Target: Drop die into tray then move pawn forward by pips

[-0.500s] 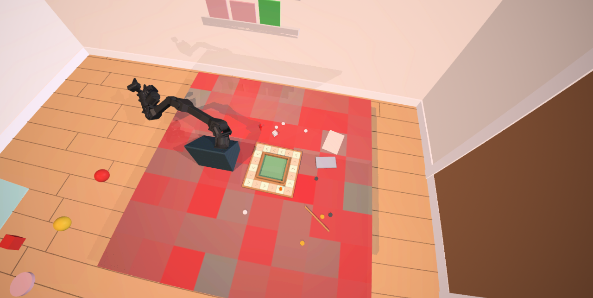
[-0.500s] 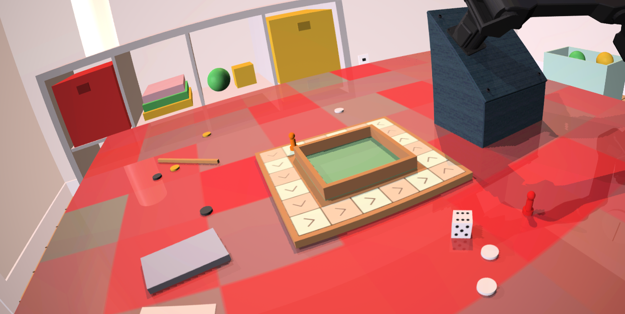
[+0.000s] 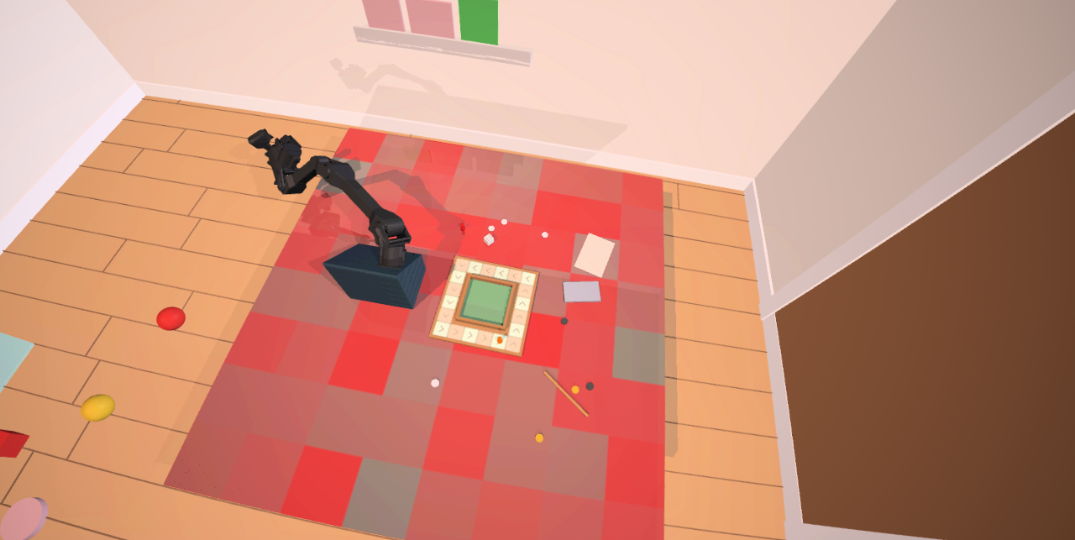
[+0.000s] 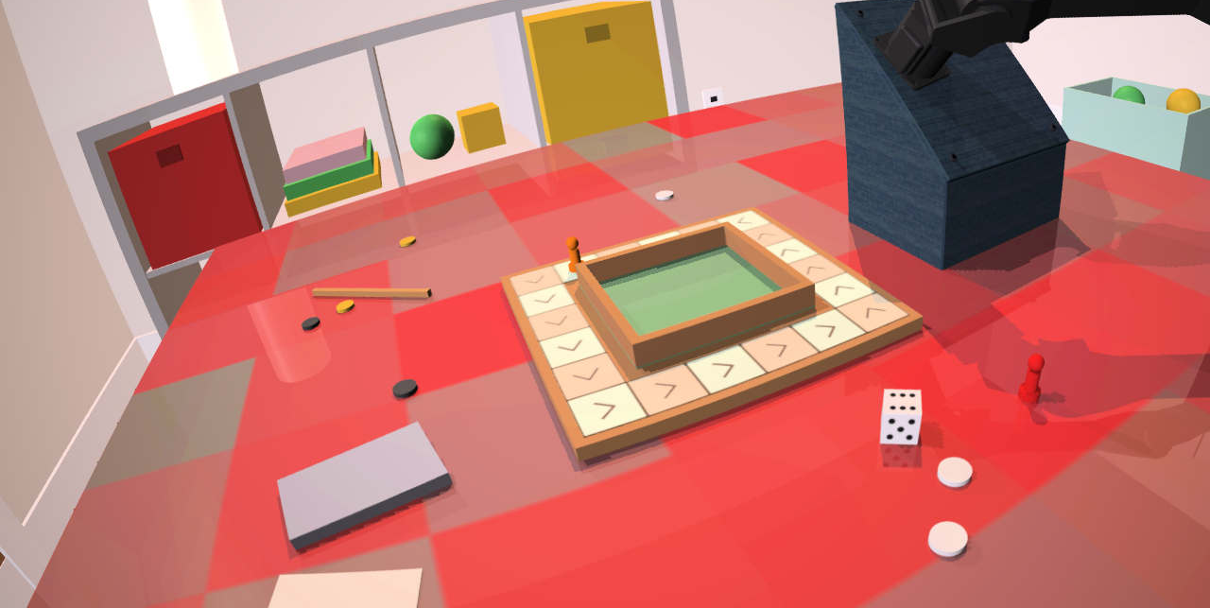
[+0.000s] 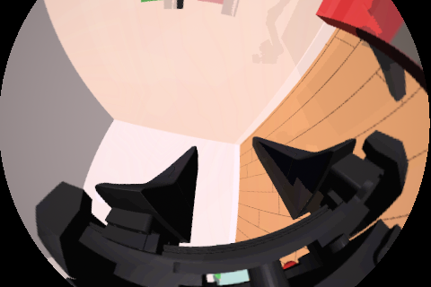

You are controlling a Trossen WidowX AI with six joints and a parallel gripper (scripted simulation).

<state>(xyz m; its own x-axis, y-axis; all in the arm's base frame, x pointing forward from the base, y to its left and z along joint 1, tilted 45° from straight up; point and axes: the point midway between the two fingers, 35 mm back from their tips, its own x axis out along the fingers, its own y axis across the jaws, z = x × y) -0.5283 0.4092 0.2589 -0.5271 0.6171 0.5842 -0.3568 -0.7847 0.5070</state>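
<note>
The white die is 81 cm ahead of my gripper tip, 30 cm to the right of it and 13 cm below it. Also, from my gripper tip: orange pawn 87 cm ahead, 66 cm to the right, 12 cm below; red pawn 71 cm ahead, 26 cm to the right, 13 cm below; green dice tray 82 cm ahead, 54 cm to the right, 14 cm below.
</note>
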